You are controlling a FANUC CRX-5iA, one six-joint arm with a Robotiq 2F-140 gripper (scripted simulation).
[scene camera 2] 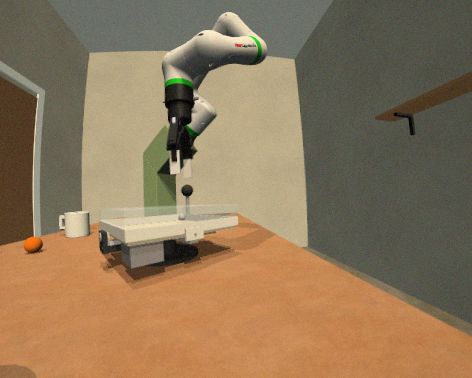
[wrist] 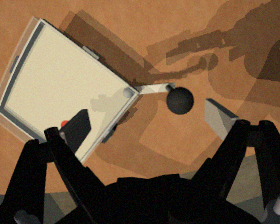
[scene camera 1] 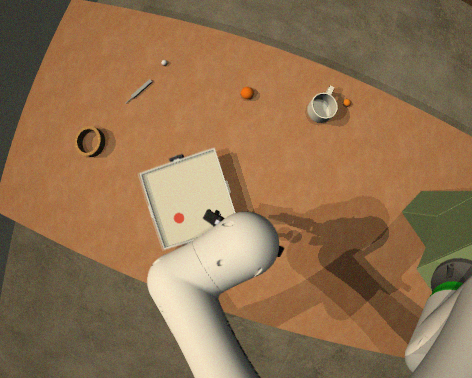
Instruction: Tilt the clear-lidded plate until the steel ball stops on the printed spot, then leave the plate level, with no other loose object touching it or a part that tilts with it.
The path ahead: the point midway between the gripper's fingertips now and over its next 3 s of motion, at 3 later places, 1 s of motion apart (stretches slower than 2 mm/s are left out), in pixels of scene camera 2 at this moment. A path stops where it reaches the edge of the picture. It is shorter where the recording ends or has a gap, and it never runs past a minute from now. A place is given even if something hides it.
My gripper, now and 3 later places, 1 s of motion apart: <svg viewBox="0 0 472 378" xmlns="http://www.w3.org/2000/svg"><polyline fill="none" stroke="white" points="182,176 186,182 187,187 187,190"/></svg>
